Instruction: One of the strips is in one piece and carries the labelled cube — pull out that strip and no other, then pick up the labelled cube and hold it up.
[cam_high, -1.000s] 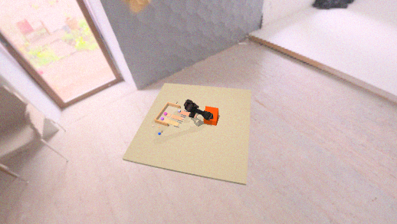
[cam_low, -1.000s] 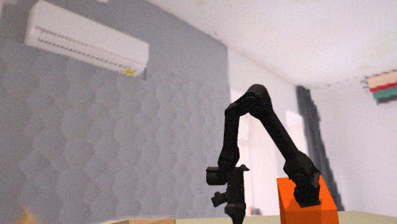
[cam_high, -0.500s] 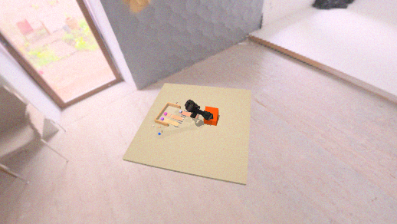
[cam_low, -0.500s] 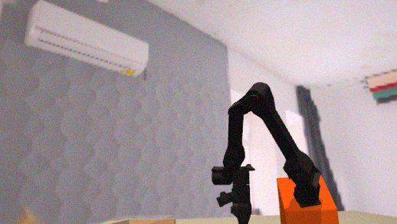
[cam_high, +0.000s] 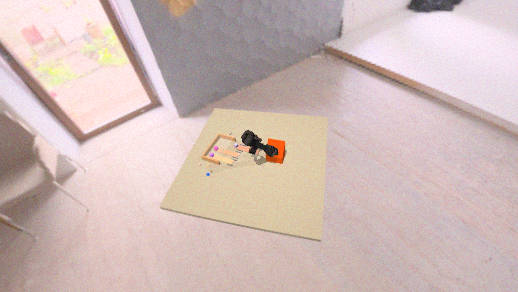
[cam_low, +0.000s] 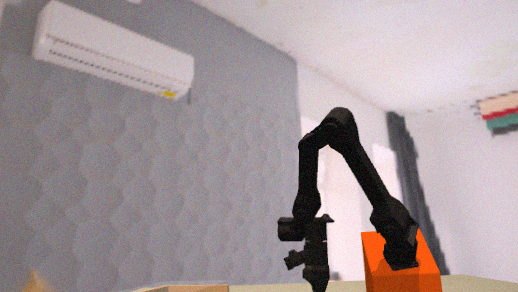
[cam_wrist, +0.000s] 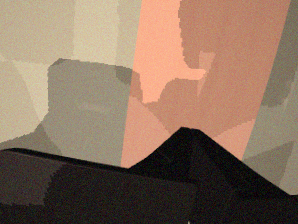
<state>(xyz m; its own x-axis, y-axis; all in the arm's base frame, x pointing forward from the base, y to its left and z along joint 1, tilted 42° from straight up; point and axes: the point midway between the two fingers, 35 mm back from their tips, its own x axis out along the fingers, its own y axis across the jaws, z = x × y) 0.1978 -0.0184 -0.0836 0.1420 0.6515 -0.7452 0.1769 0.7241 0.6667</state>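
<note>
Right now the labelled cube is 20 cm ahead of my gripper tip, 4 cm to the right of it and 2 cm above it.
</note>
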